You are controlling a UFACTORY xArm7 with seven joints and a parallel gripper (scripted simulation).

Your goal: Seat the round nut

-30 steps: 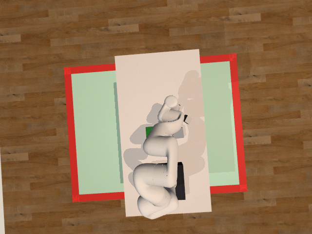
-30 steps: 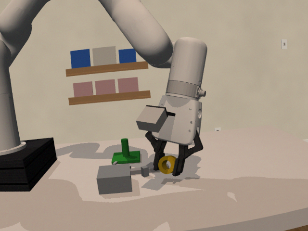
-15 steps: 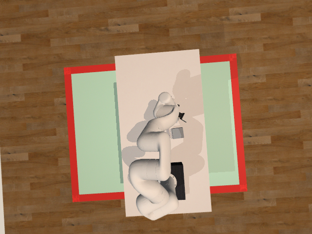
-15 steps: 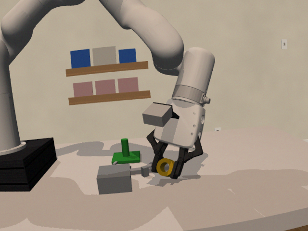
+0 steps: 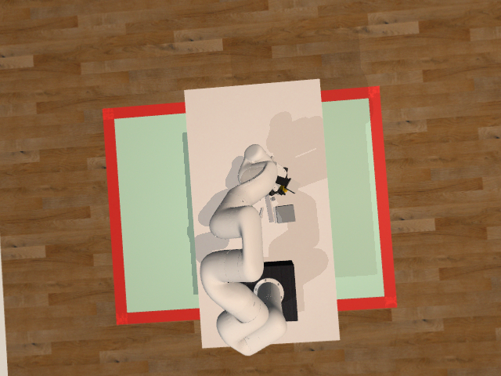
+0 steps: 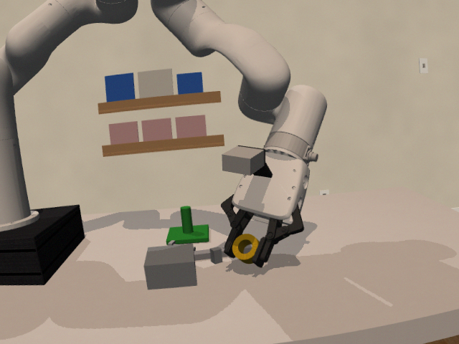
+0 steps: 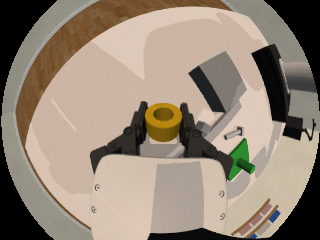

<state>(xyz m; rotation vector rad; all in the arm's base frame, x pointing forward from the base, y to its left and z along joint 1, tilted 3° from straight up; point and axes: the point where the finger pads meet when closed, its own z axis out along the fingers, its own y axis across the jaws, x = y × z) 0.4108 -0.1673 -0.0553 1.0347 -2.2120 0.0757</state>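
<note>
My gripper is now 50 mm to the right of the small grey piece, 40 mm past it and 30 mm above it. Also, from my hand: thin grey handle: 80 mm to the left, 60 mm behind, 30 mm below; grey block: 110 mm behind, 20 mm to the left, 20 mm below.
</note>
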